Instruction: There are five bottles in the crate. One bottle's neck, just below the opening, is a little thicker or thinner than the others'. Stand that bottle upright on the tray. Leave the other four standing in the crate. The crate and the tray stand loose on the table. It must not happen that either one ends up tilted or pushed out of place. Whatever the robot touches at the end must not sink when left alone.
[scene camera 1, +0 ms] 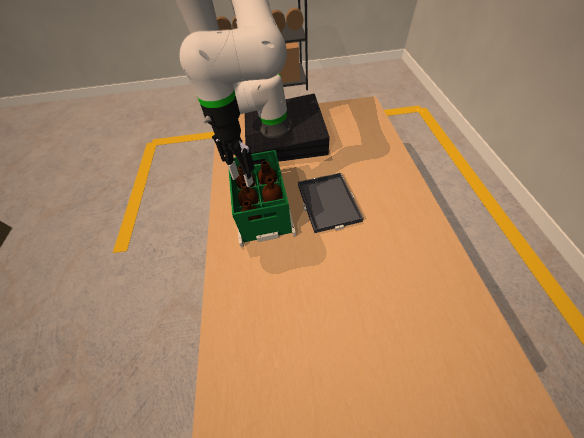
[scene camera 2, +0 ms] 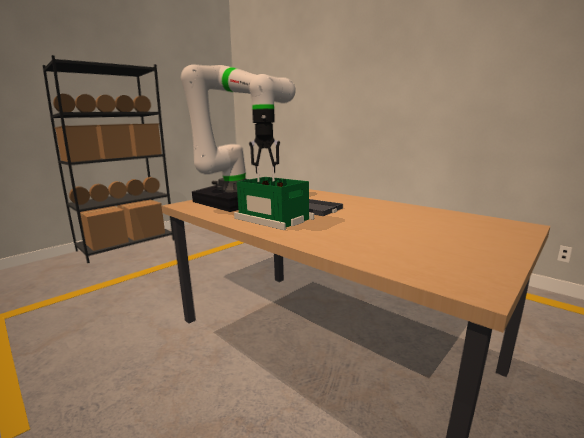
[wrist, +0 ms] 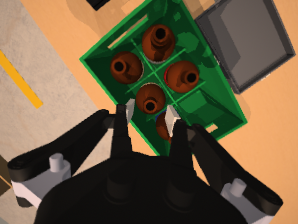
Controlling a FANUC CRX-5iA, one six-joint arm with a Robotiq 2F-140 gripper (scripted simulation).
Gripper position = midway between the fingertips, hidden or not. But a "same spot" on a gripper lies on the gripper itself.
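Labels:
My gripper: visible in scene camera 1, scene camera 2, wrist view point(150, 109). Same spot on my gripper: point(scene camera 1: 243, 155) and point(scene camera 2: 277, 147). Green crate: visible in scene camera 1, scene camera 2, wrist view point(212, 101). Same spot on the crate: point(scene camera 2: 282, 204) and point(scene camera 1: 238, 226).

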